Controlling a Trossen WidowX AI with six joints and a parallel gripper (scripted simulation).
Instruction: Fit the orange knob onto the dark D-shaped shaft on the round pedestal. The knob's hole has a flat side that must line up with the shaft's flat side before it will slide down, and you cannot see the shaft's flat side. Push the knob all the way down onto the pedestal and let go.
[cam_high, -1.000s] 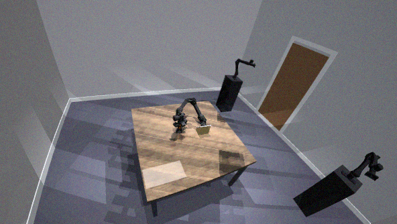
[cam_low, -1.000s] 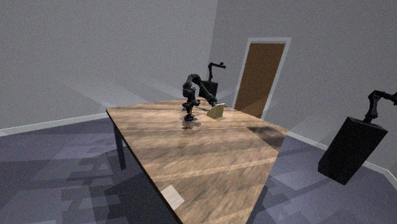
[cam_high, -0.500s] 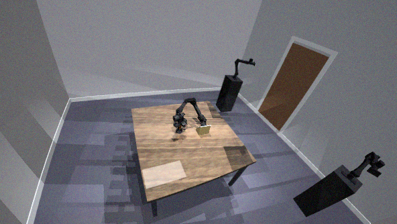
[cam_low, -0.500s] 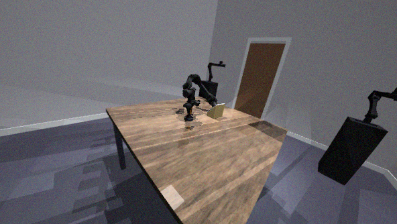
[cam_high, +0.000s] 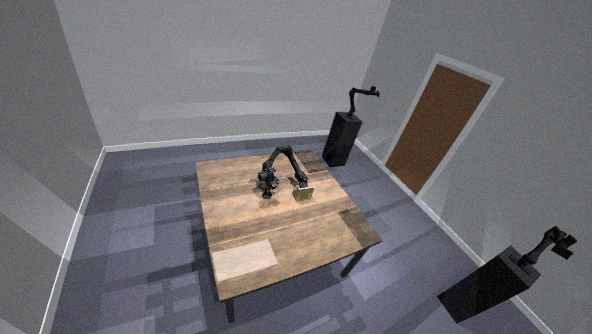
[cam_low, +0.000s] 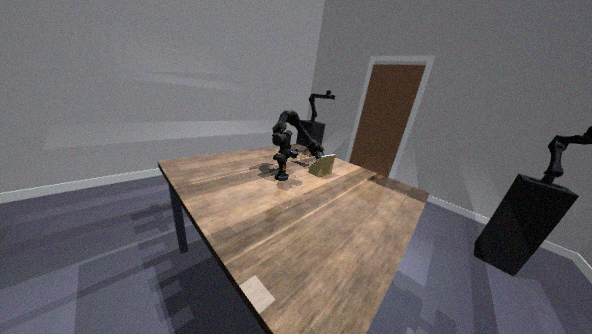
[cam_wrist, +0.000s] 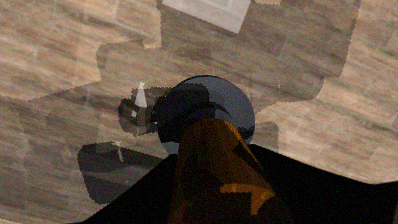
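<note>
The orange knob lies 20 mm above my gripper tip. Round my gripper tip: round pedestal 40 mm below.
</note>
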